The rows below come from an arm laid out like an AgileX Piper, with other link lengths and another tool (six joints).
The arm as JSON. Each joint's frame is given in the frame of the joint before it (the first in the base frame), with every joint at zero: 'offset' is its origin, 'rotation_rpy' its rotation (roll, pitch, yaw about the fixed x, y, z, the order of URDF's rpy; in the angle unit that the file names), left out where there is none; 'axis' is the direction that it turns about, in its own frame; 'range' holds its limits. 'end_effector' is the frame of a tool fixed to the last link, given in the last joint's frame.
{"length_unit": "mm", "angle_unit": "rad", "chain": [
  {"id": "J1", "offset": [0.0, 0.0, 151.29], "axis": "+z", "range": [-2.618, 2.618]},
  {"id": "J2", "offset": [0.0, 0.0, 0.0], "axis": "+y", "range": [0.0, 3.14]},
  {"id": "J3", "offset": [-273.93, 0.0, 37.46], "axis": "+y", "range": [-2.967, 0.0]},
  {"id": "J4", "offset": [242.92, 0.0, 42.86], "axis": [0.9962, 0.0, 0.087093], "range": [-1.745, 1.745]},
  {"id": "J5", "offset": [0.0, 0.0, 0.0], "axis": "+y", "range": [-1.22, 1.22]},
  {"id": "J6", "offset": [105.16, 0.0, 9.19], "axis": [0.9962, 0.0, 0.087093], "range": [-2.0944, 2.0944]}
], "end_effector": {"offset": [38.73, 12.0, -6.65], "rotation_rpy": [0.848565, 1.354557, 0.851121]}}
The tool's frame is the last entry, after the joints.
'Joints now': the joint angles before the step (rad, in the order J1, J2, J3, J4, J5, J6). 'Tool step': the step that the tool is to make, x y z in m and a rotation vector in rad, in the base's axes. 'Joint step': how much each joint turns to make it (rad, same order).
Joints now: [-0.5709 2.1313 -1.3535 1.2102 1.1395 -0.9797]
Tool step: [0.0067 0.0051 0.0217 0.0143 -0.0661 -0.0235]
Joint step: [0.0132 -0.0402 0.0000 0.0636 -0.0019 -0.0087]
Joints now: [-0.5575 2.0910 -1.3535 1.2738 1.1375 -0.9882]
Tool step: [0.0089 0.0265 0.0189 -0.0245 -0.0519 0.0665]
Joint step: [0.0696 -0.0334 -0.0232 0.0059 0.0001 -0.0007]
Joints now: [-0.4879 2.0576 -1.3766 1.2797 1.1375 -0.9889]
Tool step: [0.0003 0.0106 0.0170 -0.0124 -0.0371 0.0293]
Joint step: [0.0233 -0.0362 -0.0091 -0.0001 0.0099 0.0044]
